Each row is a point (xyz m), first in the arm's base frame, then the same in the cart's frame.
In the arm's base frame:
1: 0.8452 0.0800 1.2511
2: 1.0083 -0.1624 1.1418
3: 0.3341 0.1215 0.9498
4: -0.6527 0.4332 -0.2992
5: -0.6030 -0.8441 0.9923
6: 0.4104 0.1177 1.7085
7: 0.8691 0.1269 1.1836
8: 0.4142 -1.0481 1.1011
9: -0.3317 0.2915 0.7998
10: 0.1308 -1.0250 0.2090
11: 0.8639 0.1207 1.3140
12: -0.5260 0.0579 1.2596
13: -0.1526 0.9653 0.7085
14: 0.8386 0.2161 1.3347
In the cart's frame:
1: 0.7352 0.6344 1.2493
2: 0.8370 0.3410 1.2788
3: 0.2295 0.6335 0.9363
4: -0.7326 0.5097 -0.3637
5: -0.8880 0.0294 1.3819
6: 0.3430 0.9775 1.6073
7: 0.7649 0.6370 1.1691
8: 0.0668 -0.3075 1.6329
9: -0.3919 0.8474 0.6855
10: -0.2516 -0.6551 0.8240
11: 0.7654 0.6952 1.2861
12: -0.6070 0.9096 1.1890
13: -0.0786 1.3398 0.2934
14: 0.7621 0.7918 1.2571

